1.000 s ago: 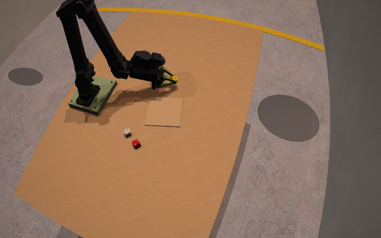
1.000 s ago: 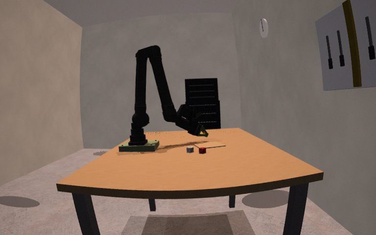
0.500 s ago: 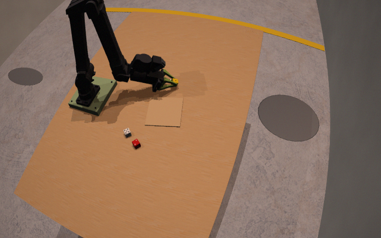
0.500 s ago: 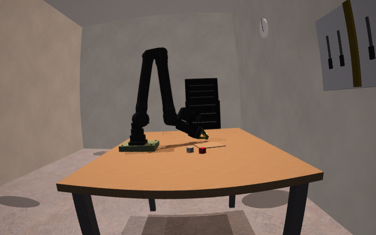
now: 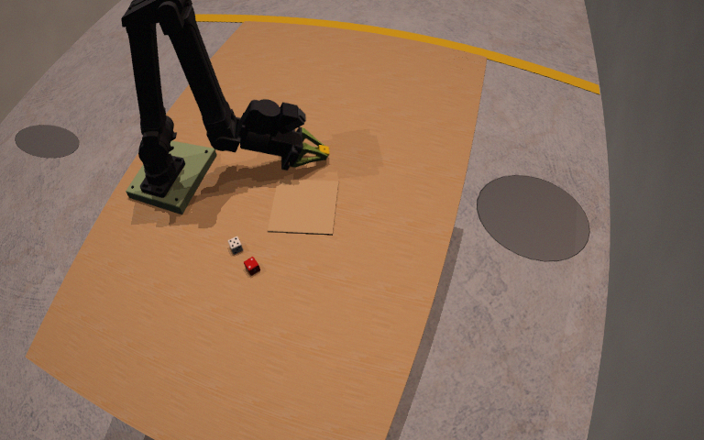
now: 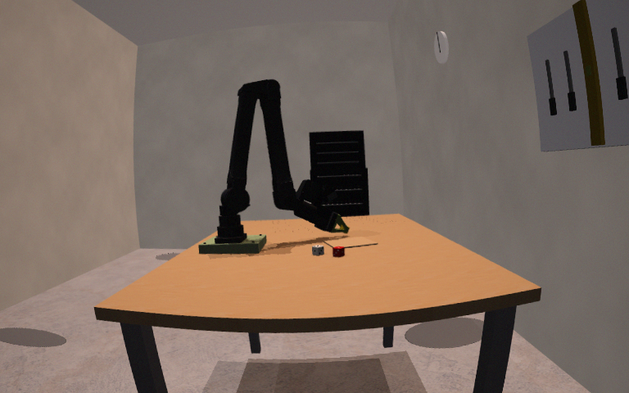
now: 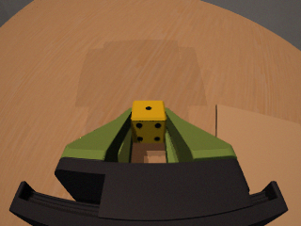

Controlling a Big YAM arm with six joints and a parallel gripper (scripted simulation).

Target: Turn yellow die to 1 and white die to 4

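Now: the tan mat 14 cm to the right of my hand, 2 cm below it and 1 cm ahead of it. The rest, counted from my hand: yellow die: right at my hand; then red die: 32 cm to the right, 4 cm behind, 1 cm below; then white die: 29 cm to the right, 9 cm behind, 1 cm below.
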